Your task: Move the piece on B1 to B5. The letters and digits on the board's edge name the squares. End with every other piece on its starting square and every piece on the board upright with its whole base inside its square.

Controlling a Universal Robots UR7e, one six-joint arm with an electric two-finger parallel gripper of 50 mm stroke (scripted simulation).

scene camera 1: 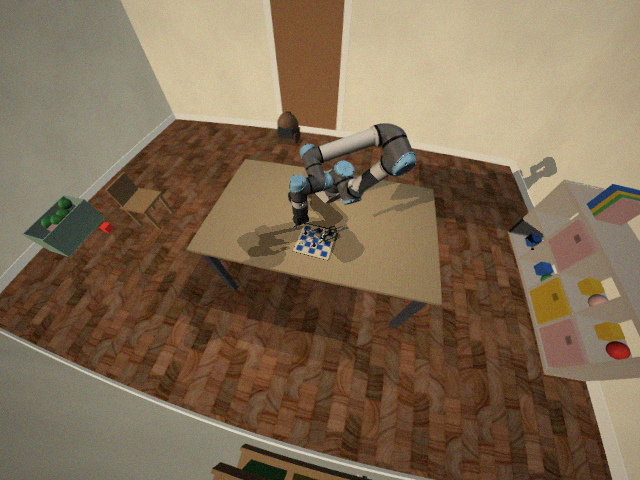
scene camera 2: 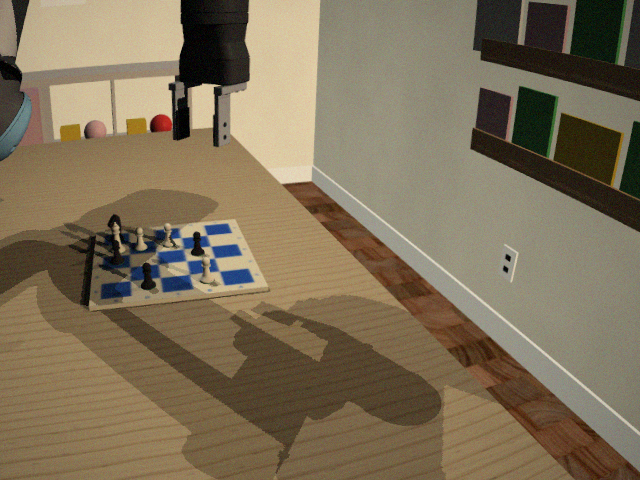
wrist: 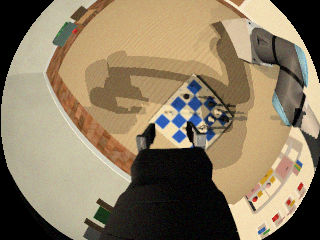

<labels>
blue-and-white chessboard: scene camera 1 322, 250; scene camera 2; wrist
same spot on blue-and-white chessboard: [wrist: 195, 109] = [scene camera 2: 154, 266]
</labels>
